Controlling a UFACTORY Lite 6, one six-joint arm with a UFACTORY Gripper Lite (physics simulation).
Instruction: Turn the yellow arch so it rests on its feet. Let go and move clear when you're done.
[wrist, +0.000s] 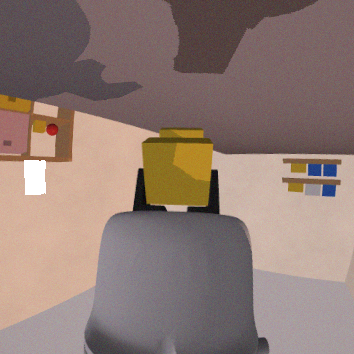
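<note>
The yellow arch (177, 172) is at the middle of the wrist view. A broad flat yellow face is toward the camera, and a narrower part shows behind its upper edge. My gripper (177, 192) is shut on the arch, with a black finger at each side of it. The arch is held up off the table top (280, 100), whose surface fills the upper part of the view. The arch's opening and feet cannot be made out from this angle, and the grey gripper body hides what is below it in the view.
Dark shadows lie across the table top. A wooden shelf unit (70, 135) with a red ball (52, 129) and a yellow block (39, 126) shows at the left. Two wall shelves (312, 161) with yellow, blue and grey items are at the right. A white rectangle (35, 177) is on the left wall.
</note>
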